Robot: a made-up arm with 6 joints.
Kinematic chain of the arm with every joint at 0, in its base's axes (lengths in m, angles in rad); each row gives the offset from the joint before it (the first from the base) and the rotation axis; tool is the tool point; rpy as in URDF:
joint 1: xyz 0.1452 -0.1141 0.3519 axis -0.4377 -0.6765 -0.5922
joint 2: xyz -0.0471 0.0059 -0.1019 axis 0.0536 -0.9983 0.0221
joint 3: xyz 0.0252 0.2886 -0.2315 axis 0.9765 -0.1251 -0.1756
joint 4: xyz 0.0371 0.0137 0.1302 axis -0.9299 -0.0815 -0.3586
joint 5: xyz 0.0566 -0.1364 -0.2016 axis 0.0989 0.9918 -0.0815
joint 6: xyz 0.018 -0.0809 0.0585 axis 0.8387 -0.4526 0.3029
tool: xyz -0.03 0.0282 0.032 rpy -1.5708 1.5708 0
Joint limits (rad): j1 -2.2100..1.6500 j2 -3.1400..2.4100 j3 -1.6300..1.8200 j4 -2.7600..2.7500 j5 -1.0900..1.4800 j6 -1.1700..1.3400
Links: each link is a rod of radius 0.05 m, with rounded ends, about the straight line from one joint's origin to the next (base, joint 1, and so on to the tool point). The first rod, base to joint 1, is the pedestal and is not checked.
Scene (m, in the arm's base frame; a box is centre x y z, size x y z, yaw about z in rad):
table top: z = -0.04
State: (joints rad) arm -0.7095 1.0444 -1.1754 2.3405 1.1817 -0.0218
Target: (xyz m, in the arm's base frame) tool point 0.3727 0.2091 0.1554
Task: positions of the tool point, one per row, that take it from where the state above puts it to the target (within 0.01 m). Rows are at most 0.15 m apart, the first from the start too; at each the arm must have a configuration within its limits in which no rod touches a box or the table.
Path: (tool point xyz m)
1: -0.0630 0.5065 0.4250
2: 0.0133 0.4984 0.3440
3: 0.0928 0.4712 0.2753
4: 0.1722 0.4264 0.2206
5: 0.2479 0.3660 0.1817
6: 0.3161 0.2924 0.1597
7: 0.3727 0.2091 0.1554

